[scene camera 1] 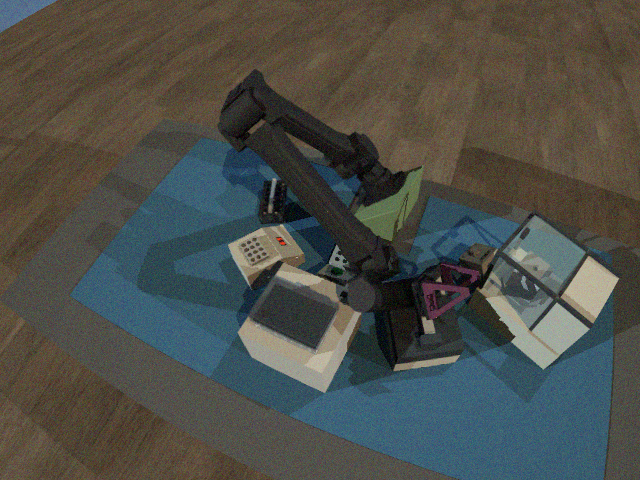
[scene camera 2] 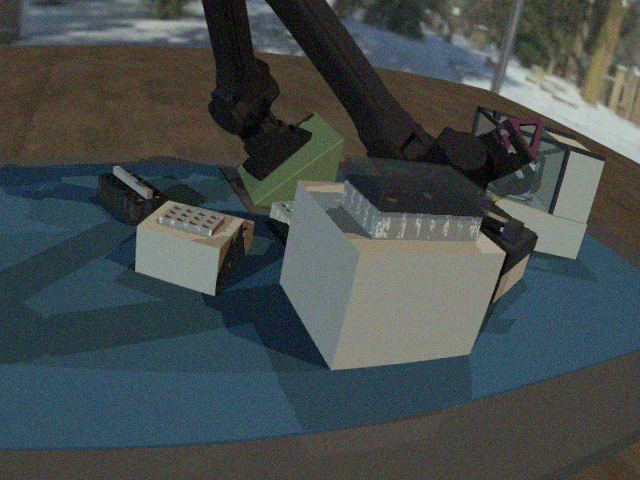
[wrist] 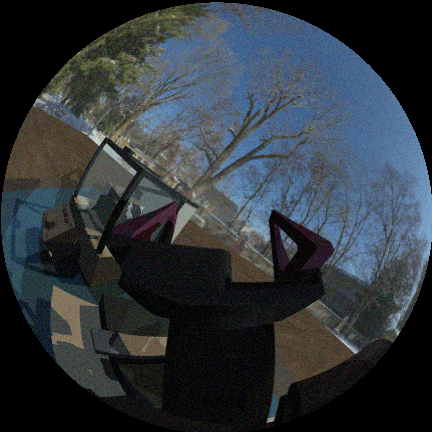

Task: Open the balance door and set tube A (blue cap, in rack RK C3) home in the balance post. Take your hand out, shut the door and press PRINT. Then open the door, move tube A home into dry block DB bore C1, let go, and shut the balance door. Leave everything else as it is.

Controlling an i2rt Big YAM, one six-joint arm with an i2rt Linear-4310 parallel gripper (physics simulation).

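Places are measured from the arm's base along level axes (x ahead, y left, z up), in metres.
Where they show: gripper, fingertip midpoint: (scene camera 1: 474, 282) (scene camera 2: 524, 130) (wrist: 224, 209); arm's base at its link origin: (scene camera 1: 385, 191) (scene camera 2: 278, 154).
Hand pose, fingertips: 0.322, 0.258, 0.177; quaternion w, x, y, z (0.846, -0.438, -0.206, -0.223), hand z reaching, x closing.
Things, the pixels of their top centre, and the offset from my fingertips, as dx, dy, dz. "spot": a spot on its surface instead.
- balance at its top centre: (scene camera 2: 522, 119) (wrist: 146, 161) (scene camera 1: 547, 247) -0.142, +0.137, -0.008
- red display at a spot on its surface: (scene camera 1: 280, 240) spot: -0.077, -0.446, -0.183
- pale holed piece at a spot on its surface: (scene camera 2: 280, 210) spot: -0.129, -0.320, -0.202
- large beige box with a dark lid, top centre: (scene camera 2: 394, 154) (scene camera 1: 309, 281) +0.079, -0.287, -0.041
- dark device with a lever, top centre: (wrist: 148, 344) (scene camera 2: 472, 203) (scene camera 1: 424, 304) +0.000, -0.073, -0.129
- small brown block at a spot on its surface: (wrist: 59, 222) (scene camera 1: 477, 256) spot: -0.186, +0.017, -0.161
- black rack at its top centre: (scene camera 2: 131, 177) (scene camera 1: 272, 193) -0.211, -0.541, -0.183
The balance (scene camera 1: 591, 289) (scene camera 2: 584, 186) (wrist: 100, 180), a pale body with a dark-framed glass chamber, stands at the right; I cannot tell how its door stands. My gripper (scene camera 1: 473, 284) (scene camera 2: 533, 138) (wrist: 224, 209) is open and empty, with magenta fingers, left of the chamber and above a dark device. The beige block with a grid of bores and a red display (scene camera 1: 280, 240), which looks like the dry block, also shows in scene camera 2 (scene camera 2: 178, 258). A pale holed piece (scene camera 1: 338, 256) (scene camera 2: 280, 210) is partly hidden by the arm. Tube A's blue cap cannot be made out.
A large beige box with a dark lid (scene camera 1: 294, 315) (scene camera 2: 413, 299) stands in front. A dark device with a lever (scene camera 1: 423, 348) lies below the gripper. A small brown block (scene camera 1: 478, 256) (wrist: 59, 222) adjoins the balance. A black rack (scene camera 1: 267, 206) (scene camera 2: 116, 198) and green wedge (scene camera 1: 385, 219) (scene camera 2: 310, 160) stand further back.
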